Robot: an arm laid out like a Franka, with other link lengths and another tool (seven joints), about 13 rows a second.
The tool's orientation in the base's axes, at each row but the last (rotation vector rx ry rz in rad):
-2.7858 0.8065 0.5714
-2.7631 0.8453 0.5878
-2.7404 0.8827 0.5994
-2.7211 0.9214 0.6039
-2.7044 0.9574 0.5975
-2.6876 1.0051 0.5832
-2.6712 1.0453 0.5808
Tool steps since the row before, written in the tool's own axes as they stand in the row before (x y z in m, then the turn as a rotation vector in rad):
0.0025 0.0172 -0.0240 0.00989 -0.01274 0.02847
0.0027 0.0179 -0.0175 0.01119 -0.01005 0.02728
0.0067 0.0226 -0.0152 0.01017 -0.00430 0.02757
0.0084 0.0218 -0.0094 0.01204 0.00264 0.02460
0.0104 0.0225 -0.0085 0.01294 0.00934 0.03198
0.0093 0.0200 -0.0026 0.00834 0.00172 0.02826
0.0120 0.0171 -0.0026 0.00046 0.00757 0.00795
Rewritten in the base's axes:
0.0000 -0.0222 0.0196 0.00580 0.01388 -0.02906
-0.0026 -0.0211 0.0135 0.00562 0.01069 -0.02872
-0.0037 -0.0262 0.0093 0.00136 0.00669 -0.02890
-0.0045 -0.0246 0.0034 -0.00065 -0.00069 -0.02750
-0.0044 -0.0258 0.0016 -0.00654 -0.00392 -0.03492
-0.0061 -0.0211 -0.0029 -0.00356 0.00319 -0.02912
-0.0030 -0.0205 -0.0038 -0.00713 -0.00310 -0.00776

